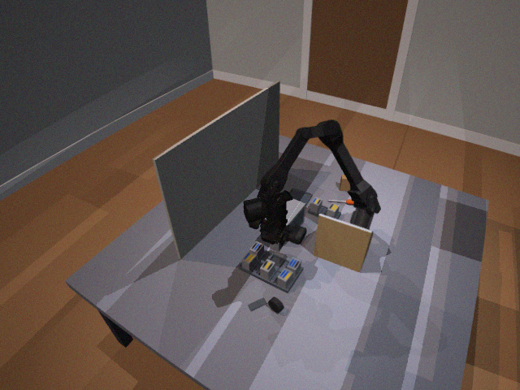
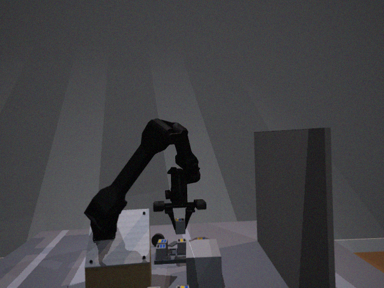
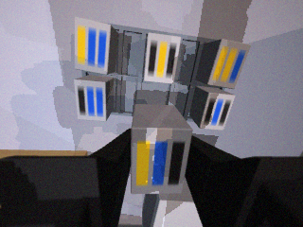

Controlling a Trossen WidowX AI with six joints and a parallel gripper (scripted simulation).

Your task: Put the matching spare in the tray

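My gripper tip is 70 mm short of the flat dark tray, 360 mm to the left of it and 110 mm above it. Round my gripper tip: tall grey panel (290 mm ahead, 210 mm to the right, 120 mm above); mounted unit (50 mm ahead, 170 mm to the right, 60 mm below); black tape roll (80 mm behind, 170 mm to the left, 80 mm below).
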